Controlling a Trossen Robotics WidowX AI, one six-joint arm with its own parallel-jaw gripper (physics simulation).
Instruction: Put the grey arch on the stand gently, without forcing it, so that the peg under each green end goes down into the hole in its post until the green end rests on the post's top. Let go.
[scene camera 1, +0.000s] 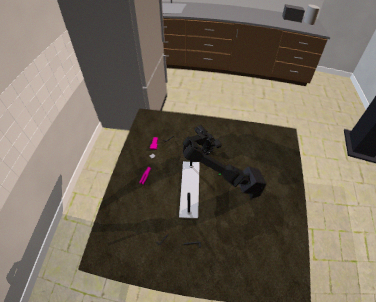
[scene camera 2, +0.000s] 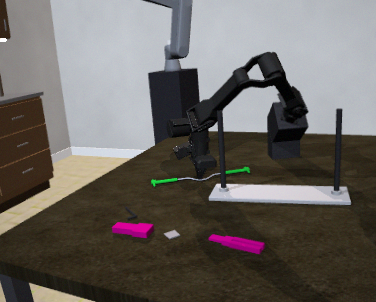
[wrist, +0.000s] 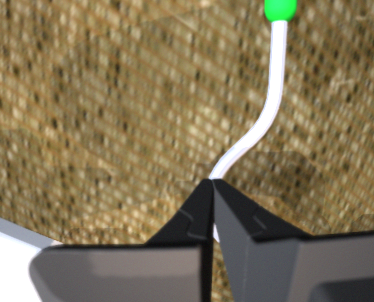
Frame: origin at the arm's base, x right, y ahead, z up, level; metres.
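Seen in the pictures: gripper, fingertip midpoint: (scene camera 1: 206, 154) (scene camera 2: 199, 179) (wrist: 211, 187); arm's base, link origin: (scene camera 1: 245, 179) (scene camera 2: 290, 114).
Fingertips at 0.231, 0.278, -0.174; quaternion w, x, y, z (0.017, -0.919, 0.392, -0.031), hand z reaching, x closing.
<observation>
Offsets run from my fingertips to a thing's top centre, as dx, dy, dz. "pt": to the spot under its first point. Level surfaces: height alone.
The grey arch {+0.006, -0.024, +0.007} (scene camera 2: 187, 179) (wrist: 275, 90) lies low along the table, with a wavy grey middle and two green ends. One green end {pt +0.099, +0.059, +0.001} (scene camera 2: 165, 181) (wrist: 280, 9) points left in scene camera 2, the other (scene camera 2: 237, 171) (scene camera 1: 219, 174) shows behind the stand. My gripper (scene camera 2: 200, 177) (wrist: 211, 187) is shut on the arch's grey middle, close to the table top; its fingertips are hidden in scene camera 1. The stand has a white base {dz +0.006} (scene camera 1: 190, 180) (scene camera 2: 280, 194) (wrist: 15, 265) and two upright dark posts (scene camera 2: 222, 150) (scene camera 2: 338, 150). The post-top holes are too small to make out.
Two magenta pieces {-0.015, +0.380, +0.009} (scene camera 1: 154, 143) (scene camera 2: 133, 229) {-0.280, +0.337, +0.006} (scene camera 1: 145, 175) (scene camera 2: 236, 243) lie on the table {dz -0.006} (scene camera 1: 250, 240), with a small pale square {pt -0.123, +0.352, -0.003} (scene camera 1: 152, 156) (scene camera 2: 171, 234) between them. A thin dark piece {+0.067, +0.300, +0.000} (scene camera 2: 131, 215) lies nearby. The near post stands close beside the arm.
</observation>
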